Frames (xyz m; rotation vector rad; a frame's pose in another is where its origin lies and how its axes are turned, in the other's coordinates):
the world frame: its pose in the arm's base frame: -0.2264 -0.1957 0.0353 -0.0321 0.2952 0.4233
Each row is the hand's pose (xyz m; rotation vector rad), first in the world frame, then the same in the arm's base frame.
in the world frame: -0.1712 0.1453 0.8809 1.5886 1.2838 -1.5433
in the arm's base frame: -0.1920 -0.0508 0.9321 1.0042 1.6199 -1.5447
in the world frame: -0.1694 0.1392 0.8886 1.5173 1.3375 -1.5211
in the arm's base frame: -0.1858 -0.0550 0.9388 0.9313 1.6654 -1.5122
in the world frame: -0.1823 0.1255 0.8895 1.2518 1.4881 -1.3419
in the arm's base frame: -0.1912 -0.0725 0.9429 0.6810 1.8038 -1.2885
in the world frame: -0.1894 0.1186 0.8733 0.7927 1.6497 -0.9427
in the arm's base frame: -0.1990 -0.0832 0.9293 0.2673 1.9519 -0.8046
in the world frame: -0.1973 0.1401 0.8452 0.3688 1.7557 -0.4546
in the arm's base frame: -0.2224 -0.0693 0.9053 -0.1031 2.0443 -0.2381
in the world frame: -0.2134 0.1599 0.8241 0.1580 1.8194 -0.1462
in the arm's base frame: -0.2504 -0.0596 0.8904 -0.2860 2.0998 0.1064
